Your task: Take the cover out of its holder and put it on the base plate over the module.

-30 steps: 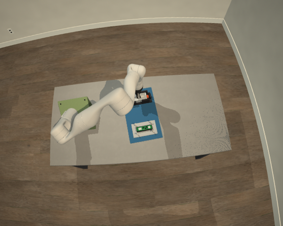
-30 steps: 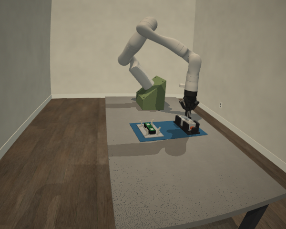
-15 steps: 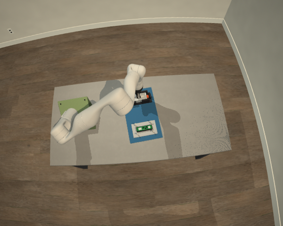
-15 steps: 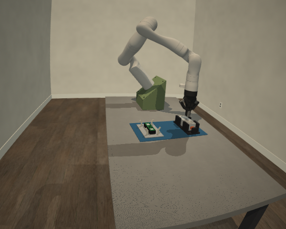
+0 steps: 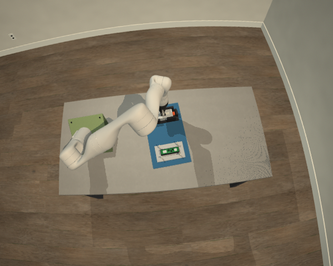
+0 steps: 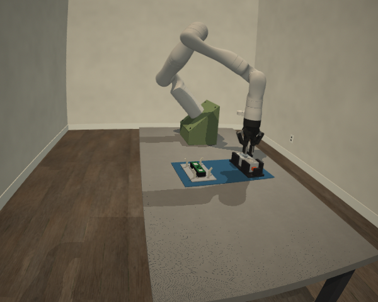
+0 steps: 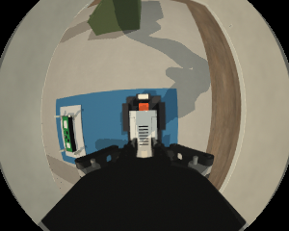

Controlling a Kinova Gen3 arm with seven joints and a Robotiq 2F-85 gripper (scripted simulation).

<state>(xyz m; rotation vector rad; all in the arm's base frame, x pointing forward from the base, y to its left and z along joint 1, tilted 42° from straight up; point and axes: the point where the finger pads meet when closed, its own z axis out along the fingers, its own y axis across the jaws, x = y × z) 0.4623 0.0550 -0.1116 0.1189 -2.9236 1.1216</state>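
Now: hand 6 cm above the white cover.
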